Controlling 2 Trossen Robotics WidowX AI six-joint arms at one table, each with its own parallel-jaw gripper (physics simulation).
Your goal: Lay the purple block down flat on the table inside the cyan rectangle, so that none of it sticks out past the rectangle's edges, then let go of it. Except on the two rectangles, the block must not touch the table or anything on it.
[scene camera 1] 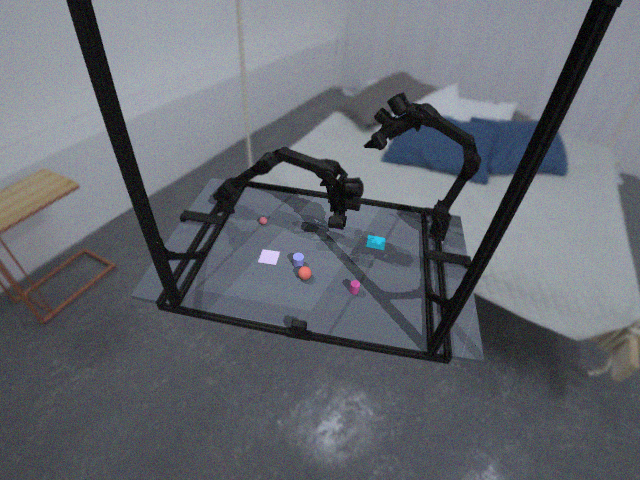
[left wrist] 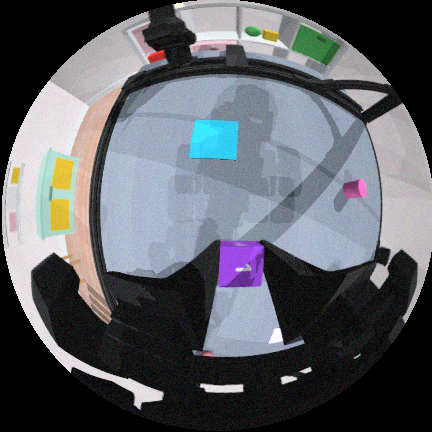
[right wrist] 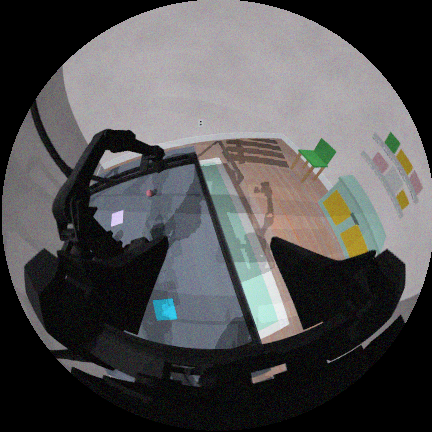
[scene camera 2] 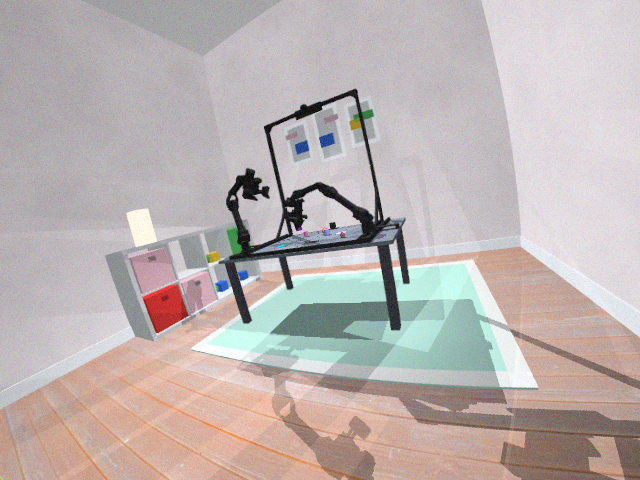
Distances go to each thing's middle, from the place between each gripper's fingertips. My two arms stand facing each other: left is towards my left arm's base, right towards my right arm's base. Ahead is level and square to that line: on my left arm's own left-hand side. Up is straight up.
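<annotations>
Purple block [left wrist: 240, 261]: 25 cm below my right hand, 23 cm behind, 7 cm to the left. Cyan rectangle [left wrist: 210, 138]: 34 cm below my right hand, 21 cm behind, 9 cm to the right.
Purple block: 10 mm above my left hand, 10 mm to the left. Cyan rectangle: 90 mm below my left hand, 150 mm to the right, 30 mm ahead.
</annotations>
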